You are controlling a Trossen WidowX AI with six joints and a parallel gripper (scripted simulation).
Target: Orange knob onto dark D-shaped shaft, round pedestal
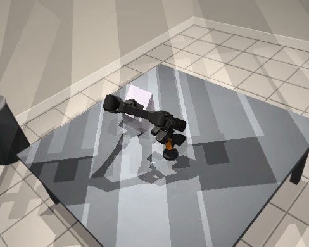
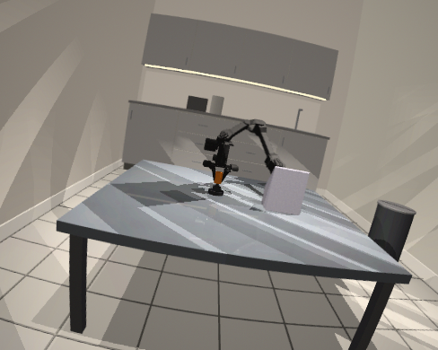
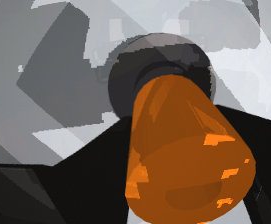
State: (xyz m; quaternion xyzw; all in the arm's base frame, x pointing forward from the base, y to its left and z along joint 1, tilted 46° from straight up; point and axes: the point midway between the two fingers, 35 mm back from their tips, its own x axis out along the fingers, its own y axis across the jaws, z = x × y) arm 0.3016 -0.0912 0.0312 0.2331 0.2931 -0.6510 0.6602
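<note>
Right now my gripper tip is 20 mm below the orange knob. Also, from my gripper tip: round dark pedestal (40 mm below).
</note>
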